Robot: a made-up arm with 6 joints.
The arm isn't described. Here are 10 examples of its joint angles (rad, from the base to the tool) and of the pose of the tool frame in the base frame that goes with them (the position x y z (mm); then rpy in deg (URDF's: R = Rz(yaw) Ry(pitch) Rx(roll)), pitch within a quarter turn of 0, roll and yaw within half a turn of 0).
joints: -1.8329 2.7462 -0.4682 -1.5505 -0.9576 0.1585
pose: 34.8 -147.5 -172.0 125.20 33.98 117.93
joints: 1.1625 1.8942 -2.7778 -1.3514 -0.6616 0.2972
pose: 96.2 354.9 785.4 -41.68 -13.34 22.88
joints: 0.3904 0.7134 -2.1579 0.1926 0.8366 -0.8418
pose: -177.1 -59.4 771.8 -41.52 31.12 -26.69
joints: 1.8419 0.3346 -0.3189 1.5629 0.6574 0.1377
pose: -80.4 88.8 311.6 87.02 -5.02 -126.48
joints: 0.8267 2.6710 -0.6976 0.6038 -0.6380 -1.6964
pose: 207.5 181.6 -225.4 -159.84 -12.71 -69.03
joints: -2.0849 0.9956 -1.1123 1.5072 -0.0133 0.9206
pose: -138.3 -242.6 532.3 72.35 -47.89 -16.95
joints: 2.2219 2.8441 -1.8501 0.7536 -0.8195 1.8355
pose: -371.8 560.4 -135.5 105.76 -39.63 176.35
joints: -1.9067 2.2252 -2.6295 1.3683 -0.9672 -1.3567
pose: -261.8 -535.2 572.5 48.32 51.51 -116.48
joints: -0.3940 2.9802 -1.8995 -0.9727 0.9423 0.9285
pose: 506.3 -274.1 -250.7 -137.96 3.63 148.21
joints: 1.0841 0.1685 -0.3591 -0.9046 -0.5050 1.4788
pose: 0.0 71.3 370.2 30.95 52.04 125.97
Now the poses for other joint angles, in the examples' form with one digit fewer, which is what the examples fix.
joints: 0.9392 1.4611 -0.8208 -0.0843 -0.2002 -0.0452
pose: 243 334 253 -161.8 68.6 -105.7
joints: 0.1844 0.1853 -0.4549 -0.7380 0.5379 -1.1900
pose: 74 -17 351 -93.3 -17.3 -98.6
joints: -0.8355 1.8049 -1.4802 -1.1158 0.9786 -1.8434
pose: 303 -433 324 158.3 -58.5 -81.3
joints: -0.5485 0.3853 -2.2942 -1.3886 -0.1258 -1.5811
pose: -441 282 658 11.6 24.1 159.4
